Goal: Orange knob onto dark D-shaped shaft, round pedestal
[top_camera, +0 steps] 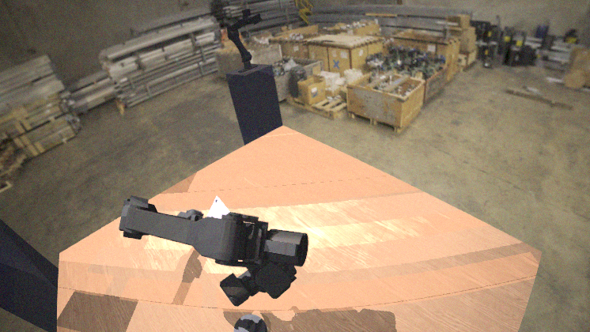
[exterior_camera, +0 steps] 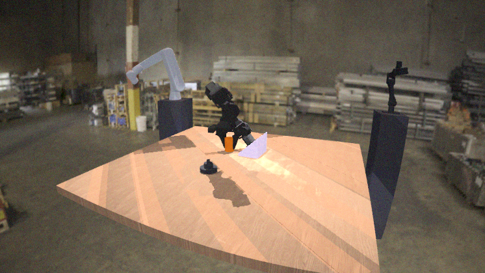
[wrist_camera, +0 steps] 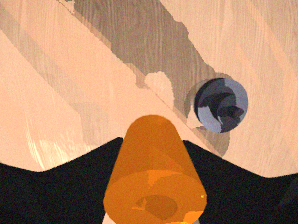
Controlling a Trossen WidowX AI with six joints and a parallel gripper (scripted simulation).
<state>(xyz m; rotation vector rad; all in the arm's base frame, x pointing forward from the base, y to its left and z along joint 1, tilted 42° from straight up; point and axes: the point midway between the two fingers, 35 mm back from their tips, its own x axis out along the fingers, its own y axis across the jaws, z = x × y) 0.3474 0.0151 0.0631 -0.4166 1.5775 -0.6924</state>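
The shaft is 110 mm to the right of my gripper tip, 90 mm below it and 10 mm behind it. Round my gripper tip: orange knob 20 mm above.
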